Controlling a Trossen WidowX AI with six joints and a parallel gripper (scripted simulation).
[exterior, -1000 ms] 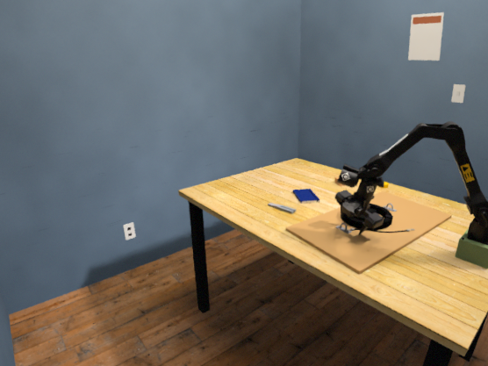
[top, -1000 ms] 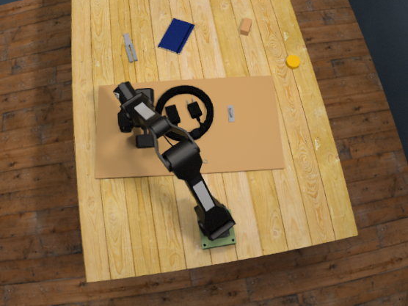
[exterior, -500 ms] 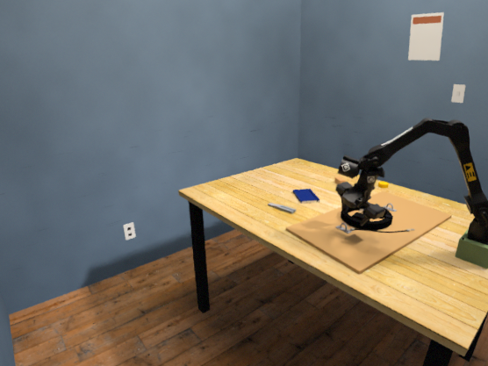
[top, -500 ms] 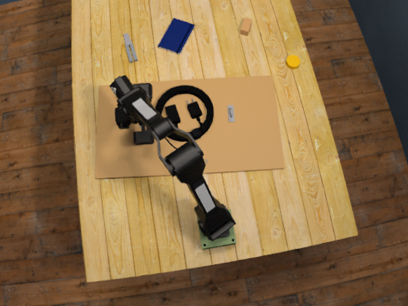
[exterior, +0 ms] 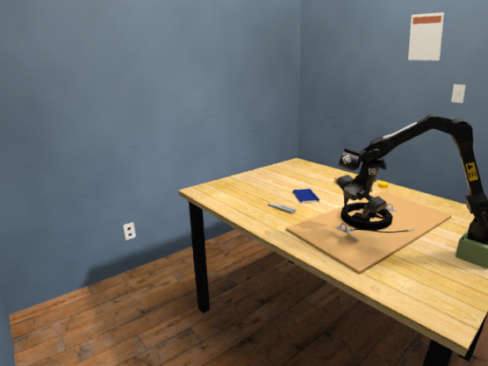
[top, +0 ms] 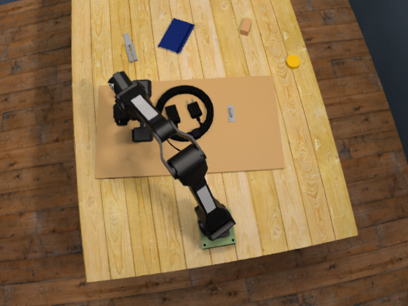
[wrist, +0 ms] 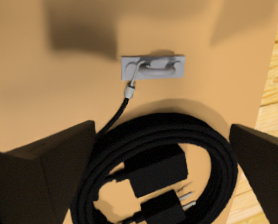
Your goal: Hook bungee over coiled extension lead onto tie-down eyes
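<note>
Now: hand 1 cm short of the black coiled extension lead, 12 cm to the left of it and 9 cm above it. The rest, counted from my hand: tan block (33 cm ahead, 41 cm to the right, 10 cm below); then board (2 cm behind, 12 cm to the right, 11 cm below); then yellow disc (15 cm ahead, 55 cm to the right, 11 cm below).
</note>
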